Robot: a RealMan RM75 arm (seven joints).
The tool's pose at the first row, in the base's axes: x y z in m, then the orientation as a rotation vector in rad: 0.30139, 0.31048, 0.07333, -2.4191, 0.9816, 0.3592
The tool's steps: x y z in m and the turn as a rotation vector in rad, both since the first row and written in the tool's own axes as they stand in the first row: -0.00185, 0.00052, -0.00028, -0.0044, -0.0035, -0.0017; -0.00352, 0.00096, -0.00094, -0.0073, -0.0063, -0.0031; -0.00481, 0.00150, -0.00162, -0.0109, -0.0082, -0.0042; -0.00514, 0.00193, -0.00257, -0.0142, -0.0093, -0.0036; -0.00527, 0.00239, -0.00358, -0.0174, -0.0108, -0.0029; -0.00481, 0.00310, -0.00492, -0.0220, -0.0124, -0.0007; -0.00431, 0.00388, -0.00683, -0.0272, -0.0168, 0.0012; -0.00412, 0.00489, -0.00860, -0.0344, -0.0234, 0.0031; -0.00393, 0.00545, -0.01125, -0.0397, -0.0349, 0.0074; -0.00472, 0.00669, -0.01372, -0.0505, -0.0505, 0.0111; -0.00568, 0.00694, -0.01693, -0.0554, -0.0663, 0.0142; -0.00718, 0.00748, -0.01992, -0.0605, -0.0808, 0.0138
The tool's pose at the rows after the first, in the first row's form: 0.29973, 0.31107, 0.07415, -2.4223, 0.9782, 0.3652; 0.29828, 0.31141, 0.07524, -2.4243, 0.9753, 0.3697; 0.29703, 0.31145, 0.07616, -2.4272, 0.9733, 0.3736; 0.29654, 0.31086, 0.07695, -2.4295, 0.9737, 0.3770; 0.29618, 0.31011, 0.07769, -2.4314, 0.9741, 0.3809; 0.29607, 0.30868, 0.07837, -2.4340, 0.9763, 0.3862; 0.29598, 0.30688, 0.07950, -2.4360, 0.9769, 0.3951; 0.29549, 0.30520, 0.08055, -2.4389, 0.9767, 0.4078; 0.29537, 0.30331, 0.08250, -2.4369, 0.9772, 0.4259; 0.29407, 0.30167, 0.08447, -2.4382, 0.9753, 0.4519; 0.29339, 0.30033, 0.08748, -2.4342, 0.9723, 0.4744; 0.29211, 0.29925, 0.09042, -2.4324, 0.9654, 0.4943
